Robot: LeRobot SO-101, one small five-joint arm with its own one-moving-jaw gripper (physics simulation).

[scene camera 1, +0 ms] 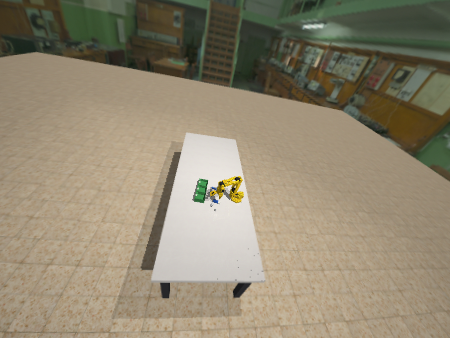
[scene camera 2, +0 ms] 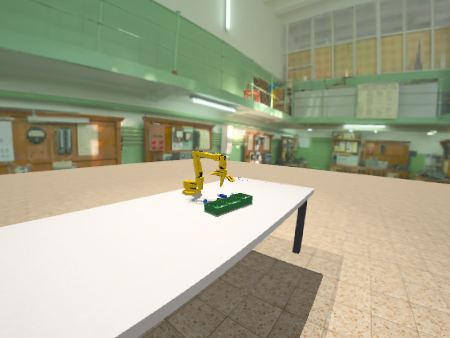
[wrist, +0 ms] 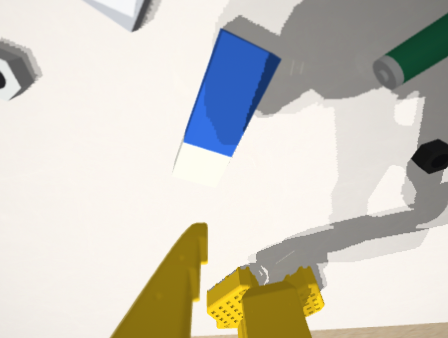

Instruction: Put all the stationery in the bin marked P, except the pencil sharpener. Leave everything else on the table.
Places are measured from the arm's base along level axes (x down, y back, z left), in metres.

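Pixels of known places: hand, tool point: [scene camera 1: 219, 198] [scene camera 2: 220, 186] [wrist: 207, 237]; arm's base, link origin: [scene camera 1: 233, 198] [scene camera 2: 194, 193] [wrist: 268, 281].
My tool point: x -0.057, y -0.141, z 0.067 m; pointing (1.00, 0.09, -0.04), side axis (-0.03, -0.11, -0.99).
Observation:
Ahead of a thing's pixels: the offset from my tool point to its middle. "*": to the spot under its first point.
A blue eraser with a white end @(dx +0.050, dy -0.016, dz -0.004 m) [wrist: 220, 105] [scene camera 1: 215, 202] [scene camera 2: 222, 195] lies flat on the table, beyond the jaw tip in the wrist view. My gripper [wrist: 204, 227] [scene camera 2: 226, 183] is fully open and empty above the table, with one notched jaw showing in the wrist view. The jaw tip is apart from the eraser's white end. Part of the metal pencil sharpener @(* dx +0.046, dy -0.052, dz +0.029 m) [wrist: 125, 10] shows at the top of the wrist view. The green three-part bin @(dx +0.037, dy -0.149, dz -0.113 m) [scene camera 1: 199, 201] [scene camera 2: 218, 210] stands beside the objects; its letters cannot be read, and it does not show in the wrist view.
A light hex nut @(* dx +0.050, dy -0.028, dz +0.073 m) [wrist: 17, 75] lies left of the eraser. A green battery @(dx +0.050, dy -0.058, dz -0.088 m) [wrist: 422, 47] and a black nut @(dx +0.053, dy -0.003, dz -0.128 m) [wrist: 431, 156] lie to its right. A small blue thing @(dx +0.050, dy -0.038, dz -0.158 m) [scene camera 2: 205, 201] lies near the bin. The arm's yellow base stands at the table's edge.

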